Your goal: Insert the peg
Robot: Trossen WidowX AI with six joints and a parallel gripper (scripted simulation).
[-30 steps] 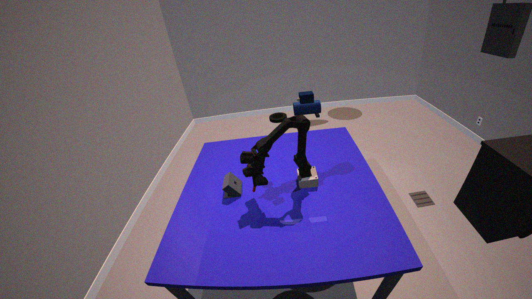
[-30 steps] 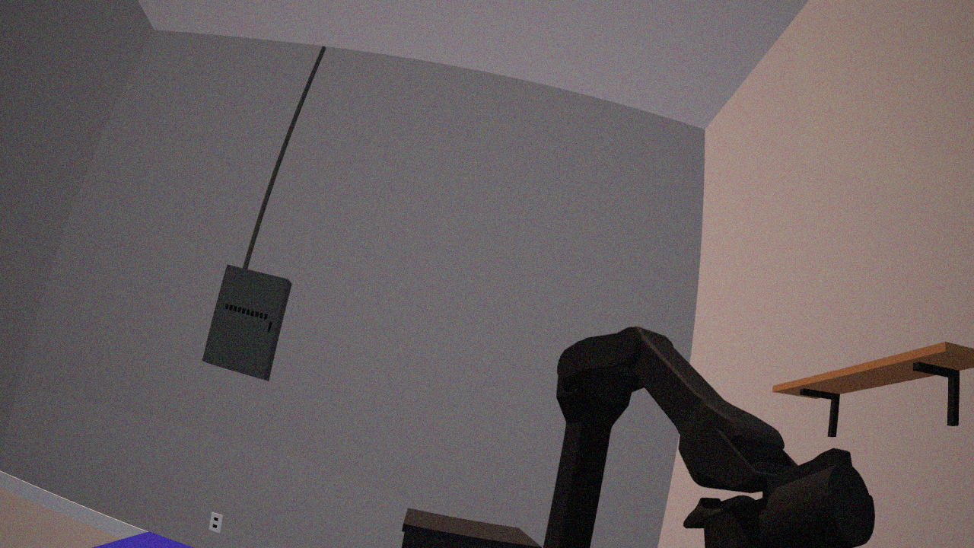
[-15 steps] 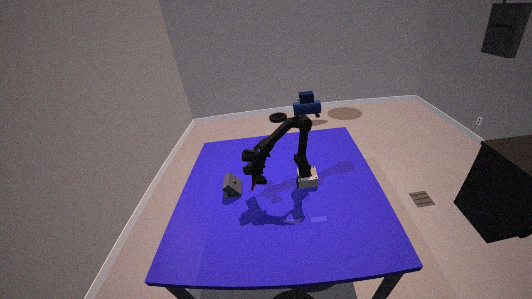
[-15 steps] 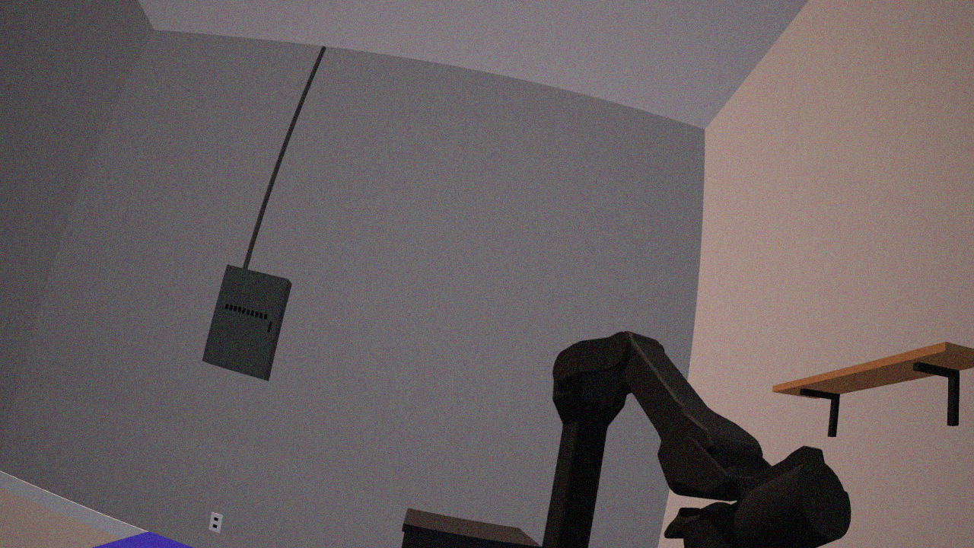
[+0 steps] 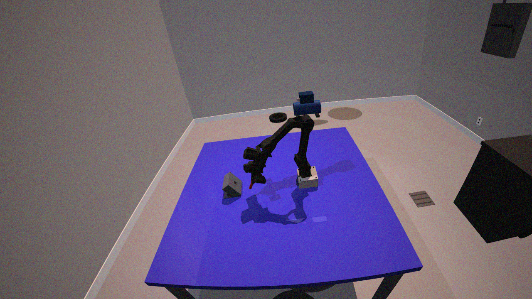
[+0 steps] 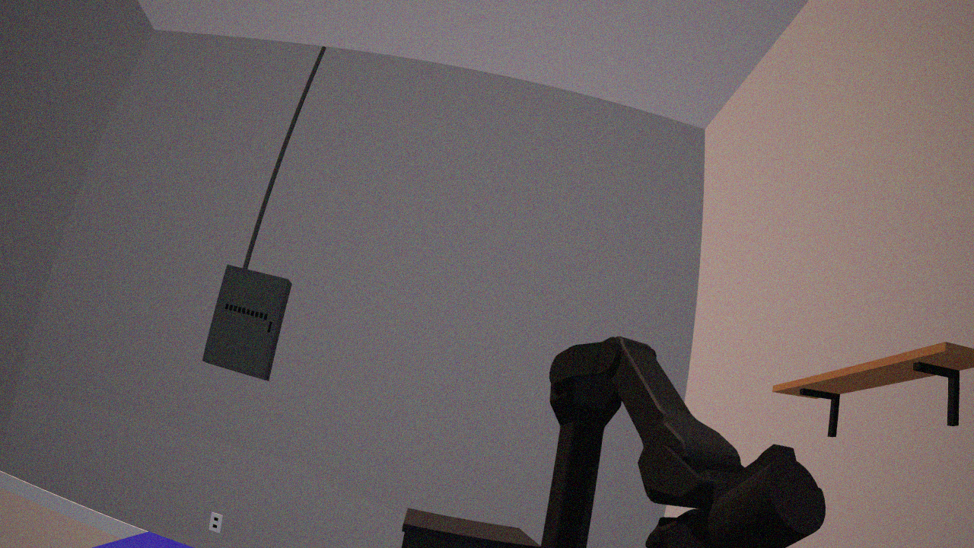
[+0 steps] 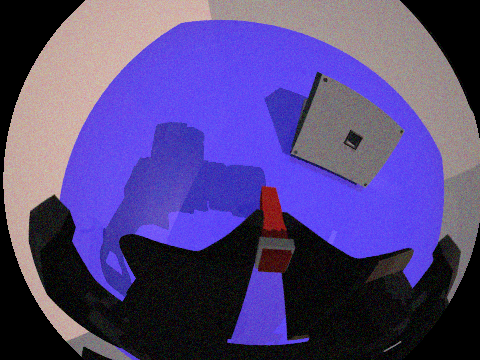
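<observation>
The grey sloped panel lies 13 cm ahead of my gripper tip, 9 cm to the right of it and 6 cm below it. From my gripper tip the other things lie so: red peg 1 cm behind, 1 cm above.
</observation>
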